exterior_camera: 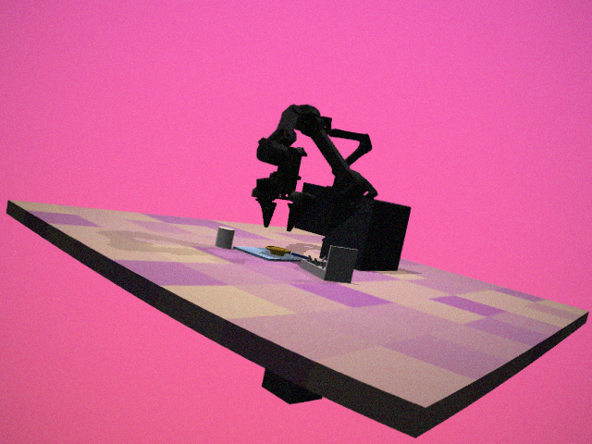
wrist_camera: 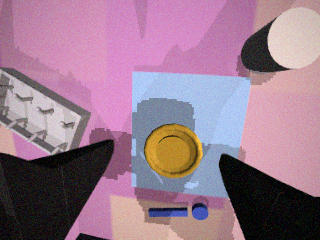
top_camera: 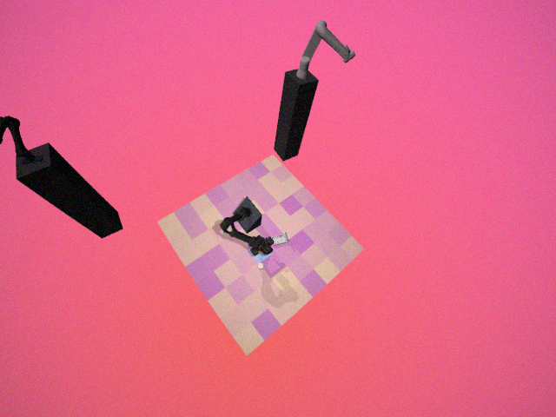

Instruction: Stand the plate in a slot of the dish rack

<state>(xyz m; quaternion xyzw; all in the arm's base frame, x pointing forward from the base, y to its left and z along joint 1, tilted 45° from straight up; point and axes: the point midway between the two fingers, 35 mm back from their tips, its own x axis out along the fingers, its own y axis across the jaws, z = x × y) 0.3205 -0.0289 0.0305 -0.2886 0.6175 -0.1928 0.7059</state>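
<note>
My gripper tip is 6 cm above the yellow plate, 2 cm past it and 1 cm to the left of it. The rest, counted from my gripper tip: small pale cup 10 cm ahead, 8 cm to the right, 5 cm below; grey dish rack 18 cm to the left, 5 cm below, 2 cm behind; blue mat 7 cm below, 2 cm to the right, 1 cm behind.
</note>
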